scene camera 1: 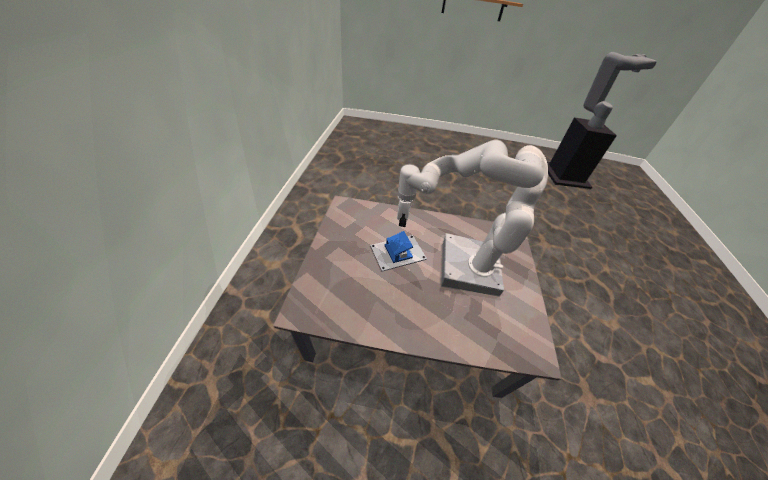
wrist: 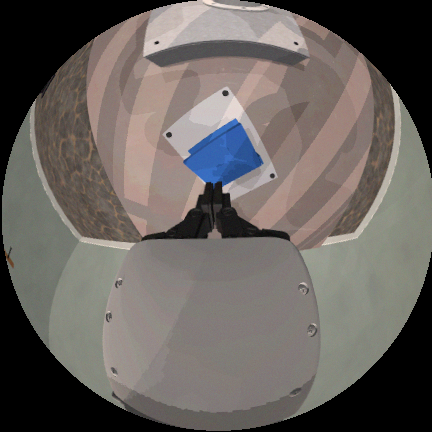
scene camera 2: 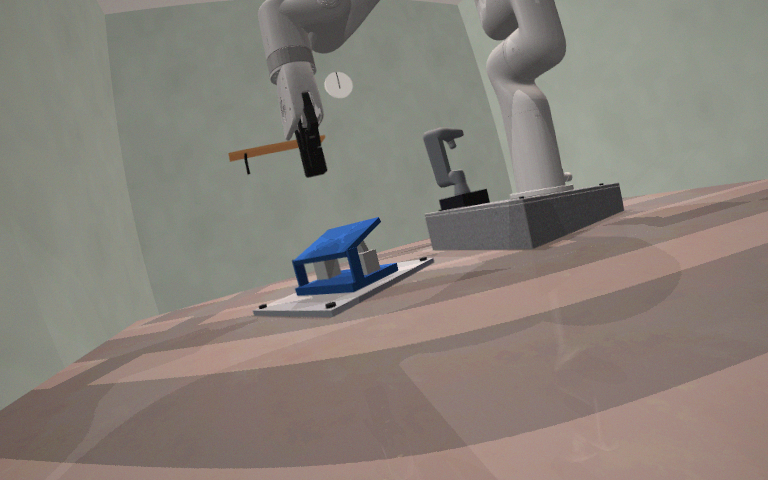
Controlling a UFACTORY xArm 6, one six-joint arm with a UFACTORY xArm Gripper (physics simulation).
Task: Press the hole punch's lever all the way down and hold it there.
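Frame: origin at the arm's base, x back, y down, z right, level; centimetres.
Where they show: gripper, between the fingertips: (scene camera 1: 402,225) (wrist: 214,193) (scene camera 2: 316,174); arm's base, origin of its link: (scene camera 1: 480,265) (scene camera 2: 541,194).
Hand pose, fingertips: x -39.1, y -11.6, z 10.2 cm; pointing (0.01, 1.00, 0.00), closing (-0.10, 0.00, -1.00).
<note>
Things, the pixels of their centre, and the offset from my fingertips. "spot": a spot on its surface instead. Level surfaces: height alone.
- light grey plate, middle of its body: (scene camera 2: 347,284) (wrist: 224,152) (scene camera 1: 398,251) dz -1.3, dx +0.0, dy +17.3 cm
- blue base, a spot on its surface: (scene camera 2: 339,281) spot: dz -4.6, dx -2.3, dy +15.9 cm
- striped table, height of its surface: dy +17.9 cm
The blue hole punch stands on a light grey plate (scene camera 1: 381,261) (scene camera 2: 294,312) (wrist: 200,117) with dark bolts at its corners. Its flat blue lever (scene camera 1: 399,241) (scene camera 2: 336,237) (wrist: 225,155) is tilted up, its raised edge toward the robot's base. In the scene camera 2 view, grey blocks show under the lever, above the blue base (scene camera 2: 339,281). My gripper (scene camera 1: 402,225) (scene camera 2: 316,174) (wrist: 214,193) is shut and empty. It hangs above the punch, apart from the lever. In the wrist view, its tips overlap the lever's near, lower edge.
The punch's plate lies on the striped table (scene camera 1: 362,316) (scene camera 2: 509,396). The arm stands on a thick grey base block (scene camera 1: 461,280) (scene camera 2: 475,230) (wrist: 225,52) beside it. Farther off, a second grey arm stands on a black pedestal (scene camera 1: 580,151). A shelf (scene camera 2: 263,150) hangs on the wall.
</note>
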